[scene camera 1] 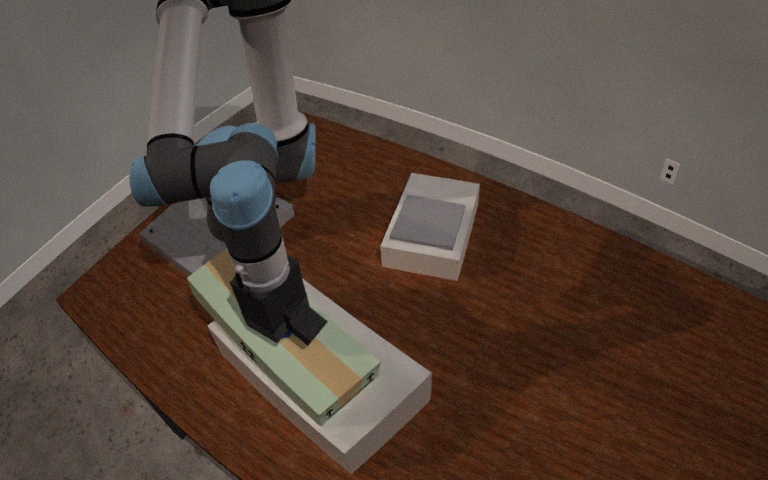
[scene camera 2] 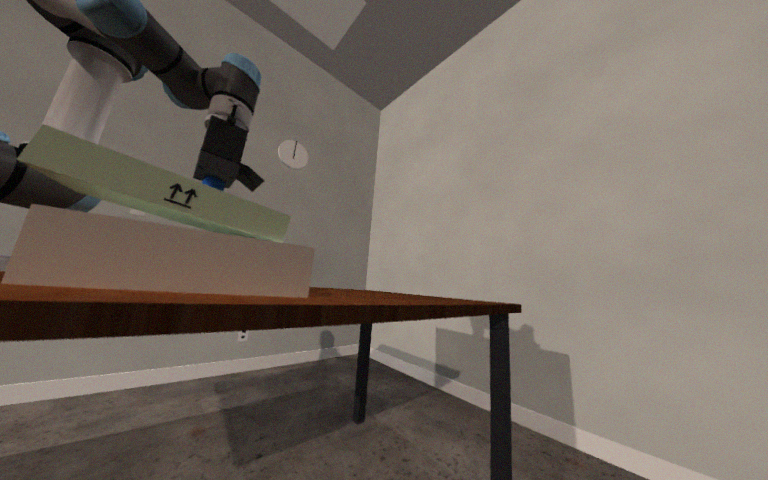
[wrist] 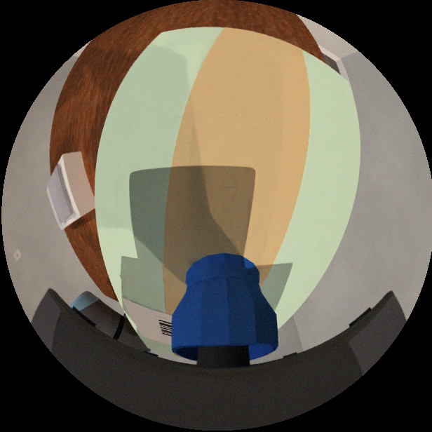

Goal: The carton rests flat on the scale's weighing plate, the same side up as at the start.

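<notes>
The long pale green carton, with an orange stripe along its top, hangs tilted over the white block. Its end nearest the arm's base is raised; its far end is low, at or very near the block's top. The up arrows on its side point upward. My gripper's blue suction cup is on the carton's top and holds it. The white scale stands apart on the table, with its grey weighing plate bare.
The arm's grey mounting plate lies behind the raised end of the carton, at the left in scene camera 1. The brown table extends beyond the scale. Walls stand behind the table.
</notes>
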